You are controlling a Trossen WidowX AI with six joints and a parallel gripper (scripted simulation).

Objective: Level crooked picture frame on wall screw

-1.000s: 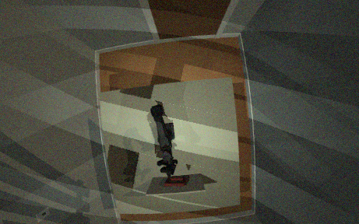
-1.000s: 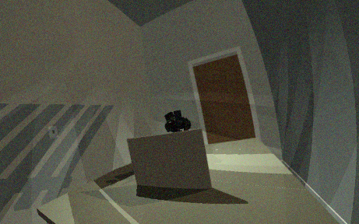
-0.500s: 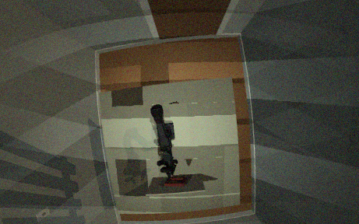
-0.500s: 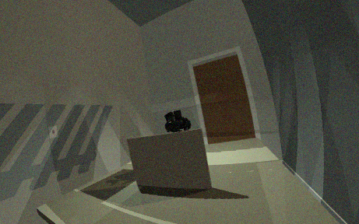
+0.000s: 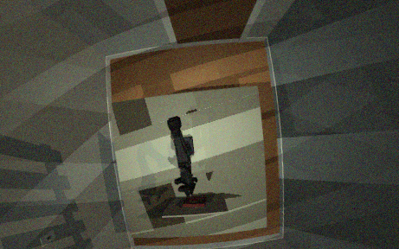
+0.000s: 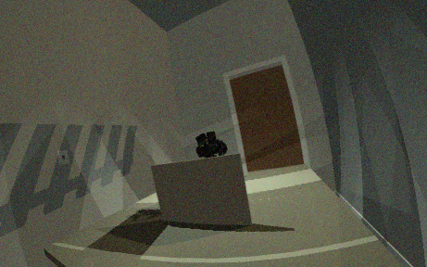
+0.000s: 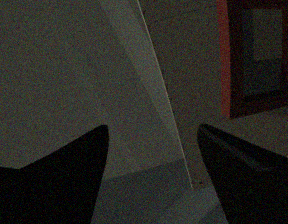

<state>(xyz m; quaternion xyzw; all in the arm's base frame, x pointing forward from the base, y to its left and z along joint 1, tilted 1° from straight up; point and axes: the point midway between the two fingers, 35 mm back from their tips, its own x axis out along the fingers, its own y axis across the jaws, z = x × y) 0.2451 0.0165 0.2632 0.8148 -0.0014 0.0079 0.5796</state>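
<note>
Now: the picture frame 14 cm ahead of my gripper tip, 1 cm to the left of it and 17 cm below it. The rest, counted from my gripper tip: wall panel: 15 cm ahead, 1 cm to the left, 17 cm below.
</note>
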